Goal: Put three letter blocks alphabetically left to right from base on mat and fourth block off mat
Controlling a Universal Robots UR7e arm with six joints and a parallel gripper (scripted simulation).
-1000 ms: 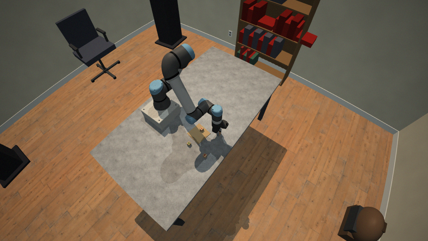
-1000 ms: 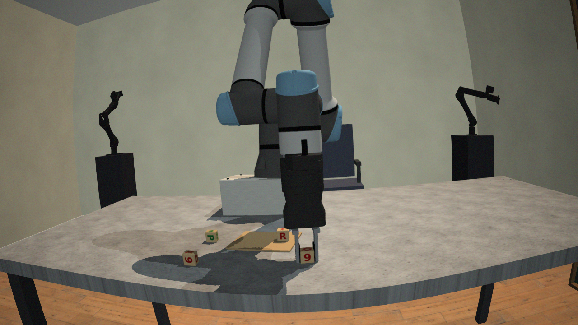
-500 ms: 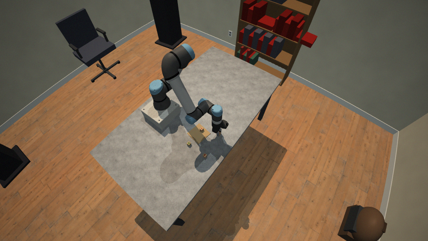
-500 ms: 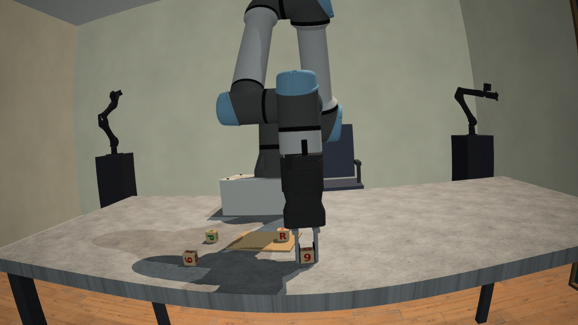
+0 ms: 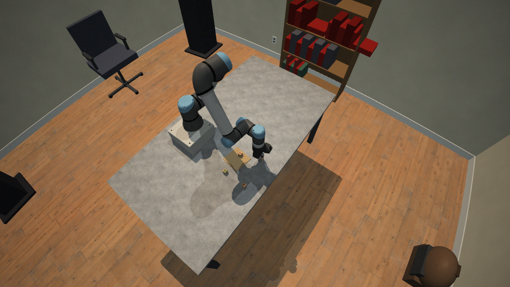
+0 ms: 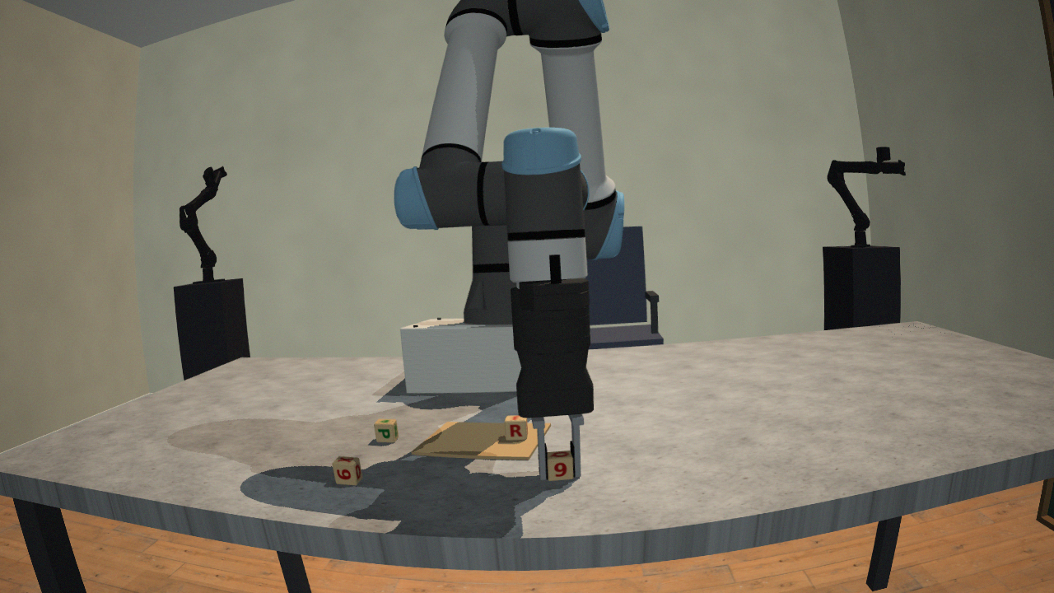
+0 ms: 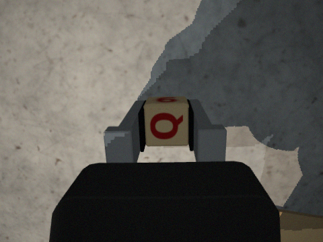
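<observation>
My hand is 15 cm past the tan mat, 8 cm to the left of it and 2 cm above it. From my hand the other things lie so: X block 22 cm to the right, 1 cm below; then Q block 1 cm below.
</observation>
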